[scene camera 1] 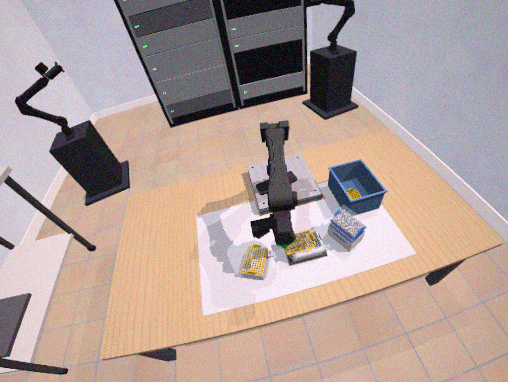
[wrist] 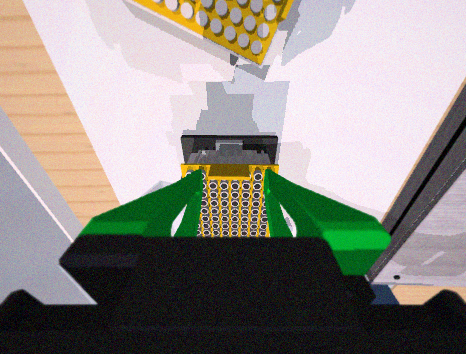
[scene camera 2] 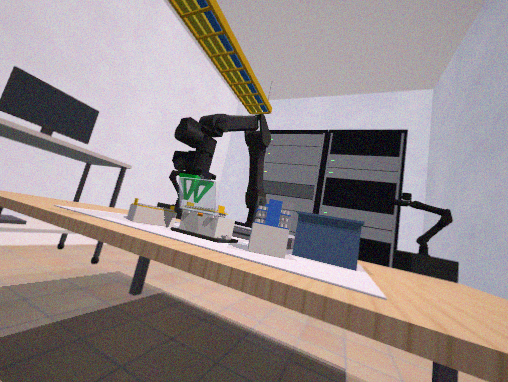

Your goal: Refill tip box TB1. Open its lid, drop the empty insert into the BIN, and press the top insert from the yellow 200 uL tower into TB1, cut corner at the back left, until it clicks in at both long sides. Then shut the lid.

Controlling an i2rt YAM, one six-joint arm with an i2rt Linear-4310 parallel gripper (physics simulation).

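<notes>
Tip box TB1 [scene camera 1: 306, 257] [scene camera 2: 200, 224] stands in a dark base at the middle of the white mat. Its clear lid [scene camera 2: 214, 189] stands open and upright. A yellow insert with tips [scene camera 1: 306, 242] [wrist: 232, 205] lies on TB1; whether it is clicked in at both long sides cannot be told. My gripper [scene camera 1: 285, 245] [scene camera 2: 196, 200] [wrist: 233, 177] is partly open, pointing down, with its green fingertips over the insert's end nearest the yellow tower; contact cannot be told. The yellow tower [scene camera 1: 255, 261] [scene camera 2: 150, 214] [wrist: 225, 22] stands to the left. A yellow insert [scene camera 1: 353, 194] lies in the blue BIN [scene camera 1: 372, 202] [scene camera 2: 327, 242].
A box with a blue rack of tips [scene camera 1: 347, 227] [scene camera 2: 270, 237] stands right of TB1, in front of the BIN. My arm's grey base plate [scene camera 1: 310, 187] is at the back of the mat. A yellow lattice beam [scene camera 2: 230, 50] crosses high in the second scene view.
</notes>
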